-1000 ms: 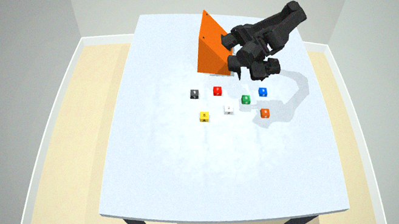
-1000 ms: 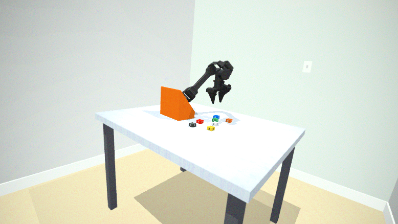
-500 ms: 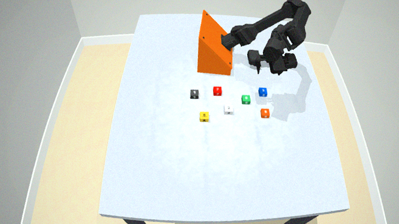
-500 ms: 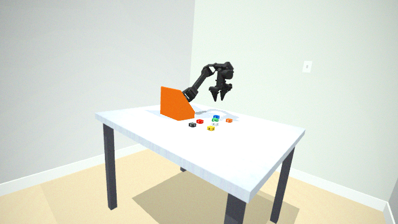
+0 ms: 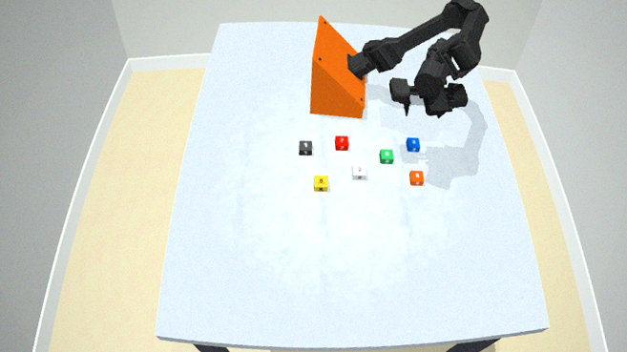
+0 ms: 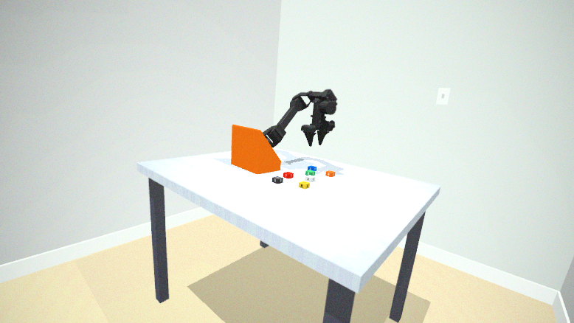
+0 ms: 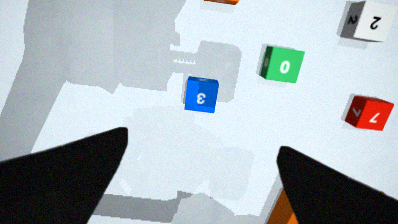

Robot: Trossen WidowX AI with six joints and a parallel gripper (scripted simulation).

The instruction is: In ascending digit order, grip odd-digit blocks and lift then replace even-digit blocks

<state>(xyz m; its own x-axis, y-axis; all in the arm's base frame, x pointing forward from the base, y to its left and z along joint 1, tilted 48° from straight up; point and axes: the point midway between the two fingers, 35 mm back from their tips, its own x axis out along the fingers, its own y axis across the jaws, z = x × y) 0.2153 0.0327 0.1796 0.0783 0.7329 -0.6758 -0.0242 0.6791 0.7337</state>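
Right now my gripper tip is 120 mm above the green block, 80 mm to the left of it and 40 mm short of it. Also, from my gripper tip: blue block 120 mm below; then white block 150 mm to the right, 120 mm below, 90 mm ahead; then orange block 120 mm below, 100 mm ahead.
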